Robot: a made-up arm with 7 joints.
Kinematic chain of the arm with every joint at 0, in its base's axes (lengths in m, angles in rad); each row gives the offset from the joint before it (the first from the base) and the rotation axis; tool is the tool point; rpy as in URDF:
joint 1: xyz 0 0 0.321 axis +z
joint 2: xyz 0 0 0 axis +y
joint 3: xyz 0 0 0.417 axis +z
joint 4: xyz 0.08 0 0 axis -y
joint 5: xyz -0.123 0 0.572 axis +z
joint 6: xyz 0 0 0 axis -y
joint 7: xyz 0.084 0 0 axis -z
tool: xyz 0 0 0 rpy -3.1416 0 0
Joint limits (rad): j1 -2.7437..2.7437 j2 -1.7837..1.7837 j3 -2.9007..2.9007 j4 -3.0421..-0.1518 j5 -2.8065..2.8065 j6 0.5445..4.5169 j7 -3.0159..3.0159
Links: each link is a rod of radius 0.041 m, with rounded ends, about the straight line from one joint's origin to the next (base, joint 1, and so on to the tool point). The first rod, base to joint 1, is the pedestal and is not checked.
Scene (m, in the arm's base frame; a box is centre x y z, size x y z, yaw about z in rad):
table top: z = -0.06
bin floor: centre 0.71 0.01 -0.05 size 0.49 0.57 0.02 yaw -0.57
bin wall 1: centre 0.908 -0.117 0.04 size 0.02 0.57 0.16 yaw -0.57
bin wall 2: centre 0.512 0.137 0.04 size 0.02 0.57 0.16 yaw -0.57
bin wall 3: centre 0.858 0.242 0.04 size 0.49 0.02 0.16 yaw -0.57
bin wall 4: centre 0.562 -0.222 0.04 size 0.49 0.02 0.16 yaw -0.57
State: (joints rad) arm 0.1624 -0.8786 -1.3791 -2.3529 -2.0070 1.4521 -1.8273
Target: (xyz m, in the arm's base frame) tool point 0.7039 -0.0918 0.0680
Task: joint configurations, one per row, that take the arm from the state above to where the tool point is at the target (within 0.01 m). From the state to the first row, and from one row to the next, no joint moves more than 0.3 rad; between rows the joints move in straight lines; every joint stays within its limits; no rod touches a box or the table.
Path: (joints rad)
1: 0.2014 -0.6095 -1.2347 -2.3027 -2.0083 1.4625 -1.8273
2: 0.2405 -0.3404 -1.0903 -2.2524 -2.0097 1.4730 -1.8273
3: 0.2795 -0.0713 -0.9459 -2.2022 -2.0110 1.4834 -1.8273
4: 0.3186 0.1978 -0.8016 -2.1520 -2.0123 1.4939 -1.8273
5: 0.3576 0.4669 -0.6572 -2.1017 -2.0136 1.5043 -1.8273
6: 0.3967 0.7361 -0.5128 -2.0515 -2.0150 1.5148 -1.8273

